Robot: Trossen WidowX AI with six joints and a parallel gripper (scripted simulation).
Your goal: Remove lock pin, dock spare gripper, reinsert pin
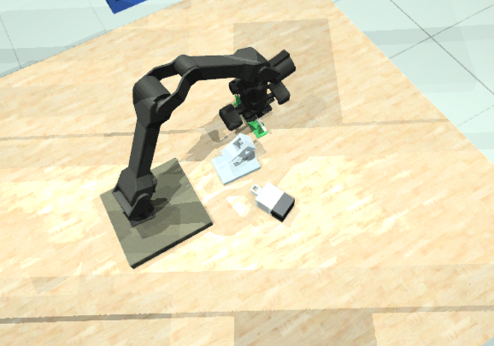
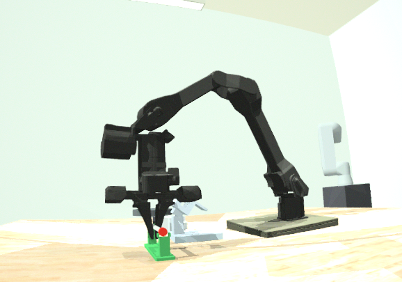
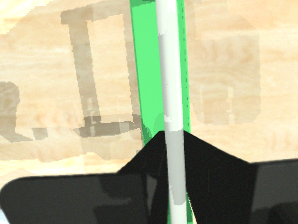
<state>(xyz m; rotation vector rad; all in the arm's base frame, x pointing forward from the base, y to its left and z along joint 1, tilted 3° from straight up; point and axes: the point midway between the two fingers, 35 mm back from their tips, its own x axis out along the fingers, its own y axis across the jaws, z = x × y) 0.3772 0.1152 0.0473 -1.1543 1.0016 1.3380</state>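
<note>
Right now my gripper tip is 2 cm to the right of the green cradle. The rest, counted from my gripper tip: spare gripper (24 cm to the right, 7 cm behind); then mount (10 cm to the right, 9 cm behind, 3 cm above).
</note>
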